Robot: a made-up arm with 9 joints. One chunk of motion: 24 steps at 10 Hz.
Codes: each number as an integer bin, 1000 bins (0 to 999) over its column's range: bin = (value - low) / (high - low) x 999, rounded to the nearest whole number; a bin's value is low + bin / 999 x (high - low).
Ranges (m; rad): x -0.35..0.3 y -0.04..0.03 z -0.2..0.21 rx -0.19..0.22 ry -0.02..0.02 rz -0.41..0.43
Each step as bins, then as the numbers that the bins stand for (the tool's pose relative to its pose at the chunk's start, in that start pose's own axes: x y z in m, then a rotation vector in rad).
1 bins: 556 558 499 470 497 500
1 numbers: 0.0118 -0.0009 0.0048 0.0029 -0.0001 0.0104
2 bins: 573 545 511 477 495 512
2 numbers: 0.0228 -0.0018 0.0097 0.0058 -0.0002 0.0205
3 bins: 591 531 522 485 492 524
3 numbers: 0.0345 -0.0028 0.0142 0.0090 -0.0003 0.0306
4 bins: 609 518 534 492 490 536
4 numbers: 0.0462 -0.0037 0.0192 0.0119 -0.0004 0.0407
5 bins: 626 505 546 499 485 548
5 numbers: 0.0573 -0.0046 0.0241 0.0148 -0.0006 0.0508
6 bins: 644 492 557 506 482 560
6 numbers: 0.0690 -0.0055 0.0286 0.0177 -0.0007 0.0609
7 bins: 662 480 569 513 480 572
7 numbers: 0.0807 -0.0064 0.0335 0.0205 -0.0008 0.0710
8 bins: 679 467 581 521 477 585
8 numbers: 0.0918 -0.0073 0.0384 0.0238 -0.0009 0.0819
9 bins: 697 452 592 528 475 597
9 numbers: 0.1035 -0.0083 0.0430 0.0267 -0.0010 0.0920
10 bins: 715 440 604 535 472 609
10 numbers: 0.1152 -0.0092 0.0479 0.0296 -0.0011 0.1021
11 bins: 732 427 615 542 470 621
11 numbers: 0.1263 -0.0101 0.0524 0.0324 -0.0012 0.1122
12 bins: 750 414 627 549 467 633
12 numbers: 0.1380 -0.0110 0.0573 0.0353 -0.0013 0.1223
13 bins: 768 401 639 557 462 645
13 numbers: 0.1497 -0.0119 0.0623 0.0386 -0.0015 0.1323
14 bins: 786 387 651 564 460 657
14 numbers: 0.1614 -0.0129 0.0672 0.0415 -0.0016 0.1424
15 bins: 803 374 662 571 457 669
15 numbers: 0.1725 -0.0138 0.0717 0.0443 -0.0017 0.1525
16 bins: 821 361 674 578 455 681
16 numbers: 0.1842 -0.0147 0.0766 0.0472 -0.0018 0.1626
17 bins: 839 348 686 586 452 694
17 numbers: 0.1959 -0.0156 0.0815 0.0505 -0.0019 0.1735
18 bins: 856 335 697 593 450 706
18 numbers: 0.2070 -0.0165 0.0861 0.0534 -0.0020 0.1836
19 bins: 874 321 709 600 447 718
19 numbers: 0.2187 -0.0175 0.0910 0.0562 -0.0021 0.1937
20 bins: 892 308 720 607 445 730
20 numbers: 0.2304 -0.0184 0.0955 0.0591 -0.0022 0.2038
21 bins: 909 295 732 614 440 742
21 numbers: 0.2414 -0.0193 0.1004 0.0620 -0.0024 0.2139
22 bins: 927 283 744 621 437 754
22 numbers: 0.2532 -0.0202 0.1053 0.0649 -0.0025 0.2240
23 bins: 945 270 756 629 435 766
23 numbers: 0.2649 -0.0211 0.1103 0.0681 -0.0026 0.2341
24 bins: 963 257 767 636 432 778
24 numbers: 0.2766 -0.0220 0.1148 0.0710 -0.0027 0.2442
